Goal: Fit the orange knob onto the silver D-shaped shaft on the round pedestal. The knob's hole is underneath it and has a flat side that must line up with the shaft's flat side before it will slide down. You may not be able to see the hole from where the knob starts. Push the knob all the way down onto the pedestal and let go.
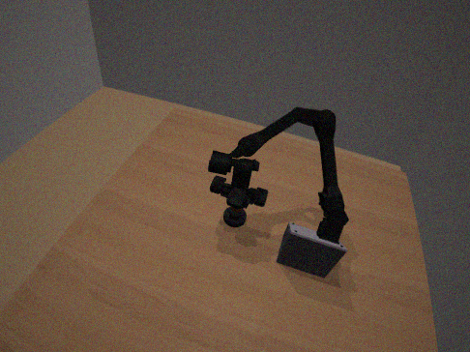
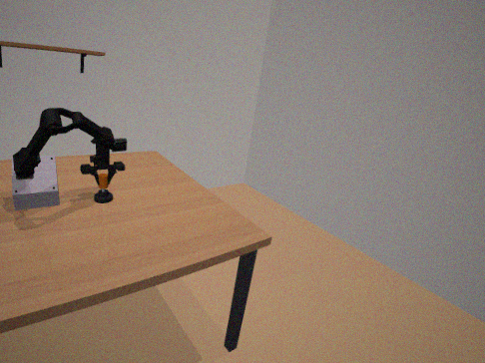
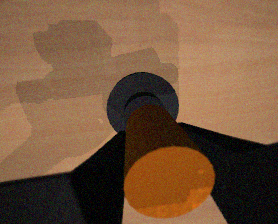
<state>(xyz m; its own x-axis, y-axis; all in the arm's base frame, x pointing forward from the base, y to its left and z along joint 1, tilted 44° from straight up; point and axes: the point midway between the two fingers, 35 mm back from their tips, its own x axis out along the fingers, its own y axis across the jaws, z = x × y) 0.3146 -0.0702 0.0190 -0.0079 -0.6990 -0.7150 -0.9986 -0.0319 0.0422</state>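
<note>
Now: gripper tip 40 mm above the round pedestal. Round my gripper tip: orange knob (30 mm above).
</note>
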